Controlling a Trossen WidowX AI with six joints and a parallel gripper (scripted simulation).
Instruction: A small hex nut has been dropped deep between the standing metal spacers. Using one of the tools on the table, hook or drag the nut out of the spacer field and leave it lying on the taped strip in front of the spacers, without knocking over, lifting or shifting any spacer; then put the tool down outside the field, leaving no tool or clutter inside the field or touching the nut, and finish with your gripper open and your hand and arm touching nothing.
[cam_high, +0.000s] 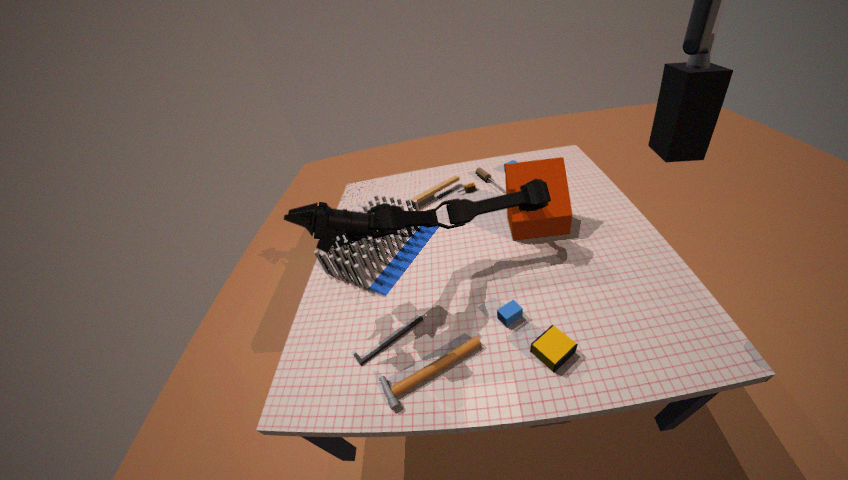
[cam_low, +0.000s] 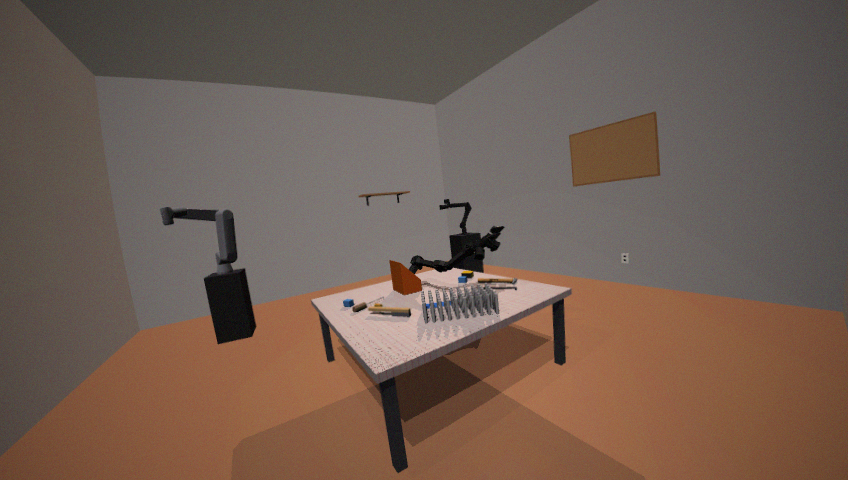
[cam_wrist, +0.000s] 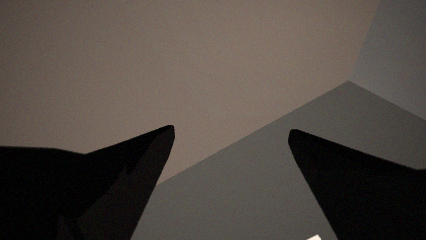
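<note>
My gripper tip is now 71 cm to the left of the thin wire tool, 50 cm past it and 40 cm above it. The rest, counted from my gripper tip: yellow block 61 cm behind, 39 cm below, 12 cm to the left; then blue taped strip 41 cm below, 28 cm to the right, 15 cm behind; then yellow piece 69 cm to the right, 40 cm below, 37 cm behind.
</note>
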